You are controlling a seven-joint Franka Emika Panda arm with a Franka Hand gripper.
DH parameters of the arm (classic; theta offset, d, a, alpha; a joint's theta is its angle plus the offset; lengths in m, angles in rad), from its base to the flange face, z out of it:
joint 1: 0 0.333 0 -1.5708
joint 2: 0 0 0 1.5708
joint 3: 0 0.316 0.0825 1.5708
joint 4: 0 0 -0.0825 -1.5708
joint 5: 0 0.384 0 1.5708
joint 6: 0 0 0.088 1.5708
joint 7: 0 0.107 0 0
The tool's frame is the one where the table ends.
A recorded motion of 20 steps. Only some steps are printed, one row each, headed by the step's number.
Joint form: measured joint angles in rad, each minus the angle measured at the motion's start. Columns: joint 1, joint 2, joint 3, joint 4, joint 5, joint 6, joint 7.
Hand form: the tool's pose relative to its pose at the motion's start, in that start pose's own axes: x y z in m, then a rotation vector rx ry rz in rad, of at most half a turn. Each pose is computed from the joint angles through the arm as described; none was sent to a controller.
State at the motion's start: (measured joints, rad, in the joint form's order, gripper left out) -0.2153 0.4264 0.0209 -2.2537 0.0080 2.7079 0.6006
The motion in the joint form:
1: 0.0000 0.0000 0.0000 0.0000 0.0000 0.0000 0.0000
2: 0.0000 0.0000 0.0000 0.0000 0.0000 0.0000 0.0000
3: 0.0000 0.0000 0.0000 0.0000 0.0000 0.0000 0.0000
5: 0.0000 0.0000 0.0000 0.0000 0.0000 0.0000 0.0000
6: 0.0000 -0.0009 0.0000 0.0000 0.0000 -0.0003 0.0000
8: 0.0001 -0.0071 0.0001 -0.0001 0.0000 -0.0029 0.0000
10: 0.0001 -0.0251 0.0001 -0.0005 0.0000 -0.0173 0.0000
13: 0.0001 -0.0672 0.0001 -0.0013 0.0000 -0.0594 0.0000
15: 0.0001 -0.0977 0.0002 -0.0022 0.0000 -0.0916 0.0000
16: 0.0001 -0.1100 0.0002 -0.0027 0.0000 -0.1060 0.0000
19: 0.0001 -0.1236 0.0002 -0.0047 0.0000 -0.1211 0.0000
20: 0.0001 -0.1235 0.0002 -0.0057 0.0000 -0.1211 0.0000
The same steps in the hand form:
1: 0.0000 0.0000 0.0000 0.0000 0.0000 0.0000
2: 0.0000 0.0000 0.0000 0.0000 0.0000 0.0000
3: 0.0000 0.0000 0.0000 0.0000 0.0000 0.0000
5: 0.0000 0.0000 0.0000 0.0000 0.0000 0.0000
6: 0.0001 -0.0001 -0.0005 0.0003 0.0005 0.0000
8: 0.0006 -0.0006 -0.0035 0.0023 0.0034 -0.0003
10: 0.0016 -0.0014 -0.0118 0.0039 0.0062 -0.0005
13: 0.0028 -0.0025 -0.0305 0.0030 0.0058 -0.0010
15: 0.0030 -0.0028 -0.0439 0.0013 0.0038 -0.0014
16: 0.0028 -0.0028 -0.0491 -0.0003 0.0018 -0.0016
19: 0.0022 -0.0024 -0.0544 -0.0025 -0.0010 -0.0017
20: 0.0018 -0.0022 -0.0540 -0.0031 -0.0019 -0.0017

